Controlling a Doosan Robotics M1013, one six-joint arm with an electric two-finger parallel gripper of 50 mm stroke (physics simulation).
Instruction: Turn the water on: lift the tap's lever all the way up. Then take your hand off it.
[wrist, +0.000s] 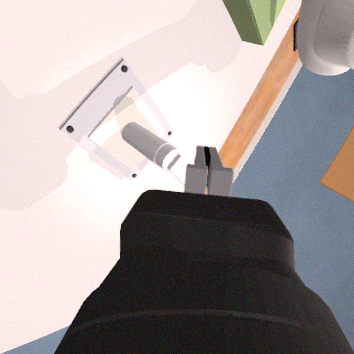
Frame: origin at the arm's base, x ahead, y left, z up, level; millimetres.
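Seen in the pictures: gripper, between the fingertips: (204, 158).
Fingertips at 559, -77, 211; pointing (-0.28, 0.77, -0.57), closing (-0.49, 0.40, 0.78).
Pixels of each thing's top centre, then the offset from my fingertips to it, as dx, dy, dz. "spot": a spot on its surface instead. Level surfaces: height alone.
- pale square frame, centre of its top: (129, 131) +18, +155, -267
- grey round bar, a spot on its surface: (145, 140) spot: +15, +131, -190
- white surface, height of its surface: dz -279
The tap's fixture shows left of centre in the wrist view: a pale square frame (97, 99) with dark screws at its corners, and a grey round bar (145, 140) that ends in a pale ringed tip. Which part of the tap this bar is, and how high the lever stands, I cannot tell for sure. My gripper (204, 158) is shut and empty. Its fingertips are to the right of the bar's ringed tip, with a small gap between them in this view. The black gripper body hides what lies below the fingers.
A green block-like object (255, 21) is at the top. A wooden edge strip (260, 110) runs diagonally along the white surface (40, 260). Beyond it are the blue floor (285, 150), an orange-brown panel (342, 167) and a pale grey rounded body (327, 37).
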